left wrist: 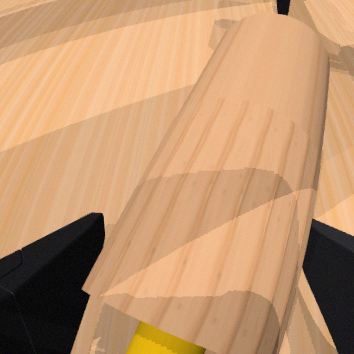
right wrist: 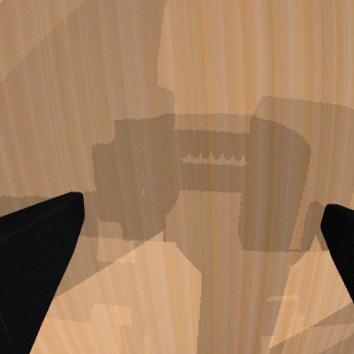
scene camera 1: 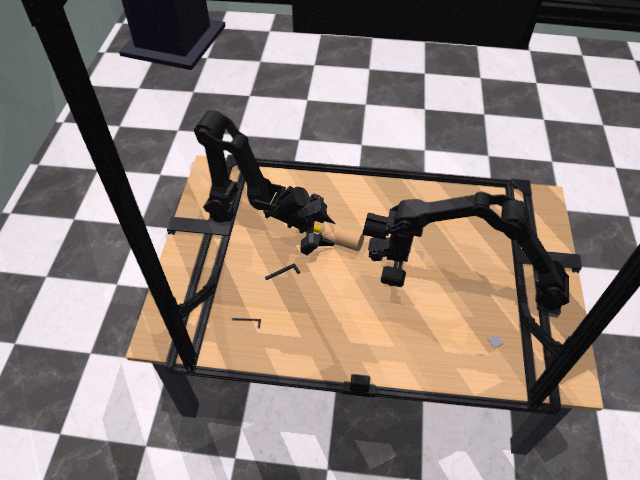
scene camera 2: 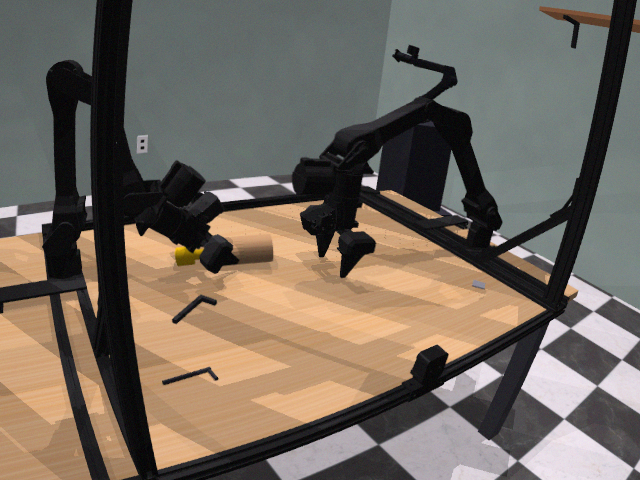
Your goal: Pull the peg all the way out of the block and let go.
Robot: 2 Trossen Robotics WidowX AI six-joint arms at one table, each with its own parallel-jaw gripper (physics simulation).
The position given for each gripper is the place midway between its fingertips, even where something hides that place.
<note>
In view: the left gripper (scene camera 2: 229, 254), the right gripper (scene camera 2: 331, 267) and a round wooden block (scene camera 2: 255, 248).
The round wooden block also shows in the left wrist view (left wrist: 210, 244) and in scene camera 1 (scene camera 1: 342, 236). The left gripper shows as well in the left wrist view (left wrist: 202, 227) and in scene camera 1 (scene camera 1: 334, 234). The right gripper also shows in the right wrist view (right wrist: 207, 211) and in scene camera 1 (scene camera 1: 393, 272). The right wrist view does not show the round wooden block: it is out of frame.
</note>
